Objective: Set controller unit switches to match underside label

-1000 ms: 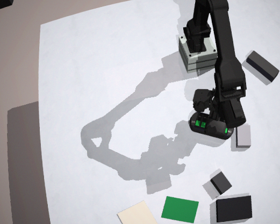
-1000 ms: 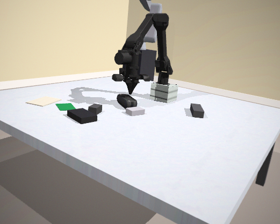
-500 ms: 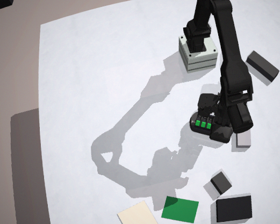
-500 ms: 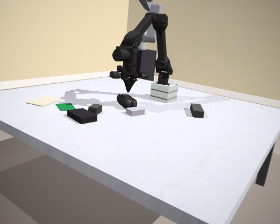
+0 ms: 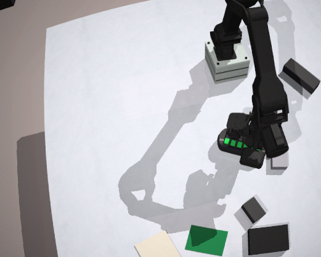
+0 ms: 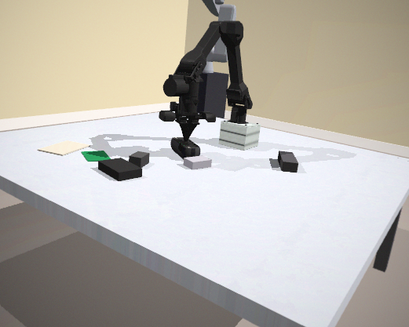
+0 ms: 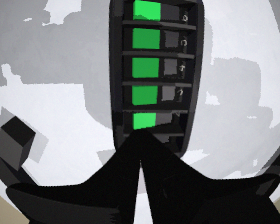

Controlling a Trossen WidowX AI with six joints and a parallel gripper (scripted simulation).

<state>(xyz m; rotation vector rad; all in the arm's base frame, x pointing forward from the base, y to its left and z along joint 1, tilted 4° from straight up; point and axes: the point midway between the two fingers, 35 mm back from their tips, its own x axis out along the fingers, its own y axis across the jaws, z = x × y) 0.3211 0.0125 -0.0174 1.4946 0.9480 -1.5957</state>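
Now: the grey block 30 mm ahead of my gripper tip, 90 mm to the left of it and 50 mm below it. From my gripper tip the other things lie so: green card: 240 mm ahead, 170 mm to the right, 60 mm below; dark flat box: 280 mm ahead, 50 mm below; small dark cube: 180 mm ahead, 30 mm to the right, 40 mm below.
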